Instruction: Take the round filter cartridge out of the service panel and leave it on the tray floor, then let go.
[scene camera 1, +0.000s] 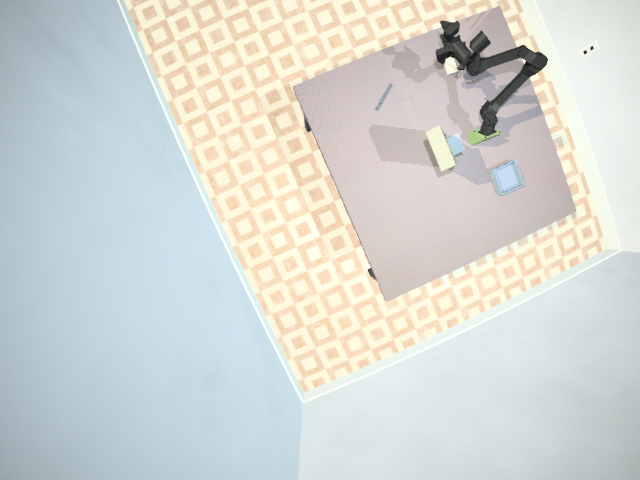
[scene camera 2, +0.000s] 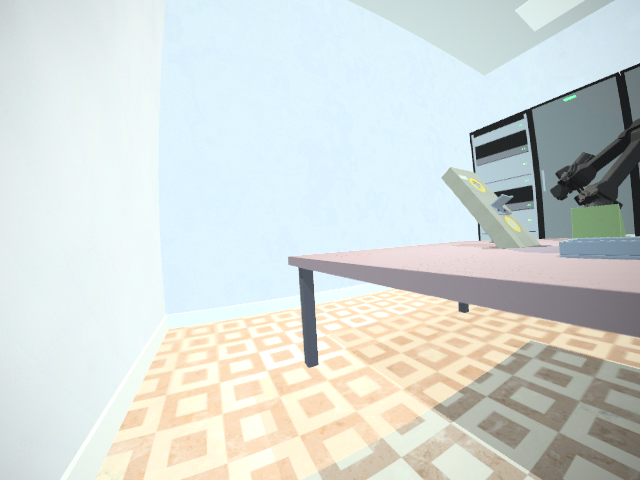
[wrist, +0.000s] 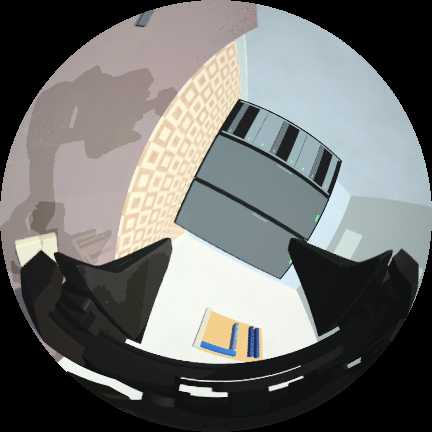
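The service panel (scene camera 1: 440, 148) (scene camera 2: 475, 208) is a cream slab leaning on the table. Its face has yellow rings above and below a blue-grey part (scene camera 1: 455, 145) (scene camera 2: 500, 205) that sticks out. I cannot tell the round filter cartridge apart in any view. The light blue tray (scene camera 1: 520, 172) (scene camera 2: 599, 249) lies on the table, apart from the panel. My gripper (scene camera 1: 443, 40) (wrist: 232, 244) is open and empty, above the table's far side in scene view 1, well away from panel and tray. Its fingers point towards the cabinets; neither panel nor tray shows in the wrist view.
A cream box (scene camera 1: 451, 66) (wrist: 36, 247) is close beside the gripper in scene view 1. A thin grey bar (scene camera 1: 383, 97) (wrist: 145, 18) lies on the table (scene camera 1: 439, 232) (scene camera 2: 413, 268). A green block (scene camera 1: 474, 137) (scene camera 2: 597, 222) is at the arm's base. Dark cabinets (scene camera 2: 576, 155) (wrist: 250, 185) stand beyond.
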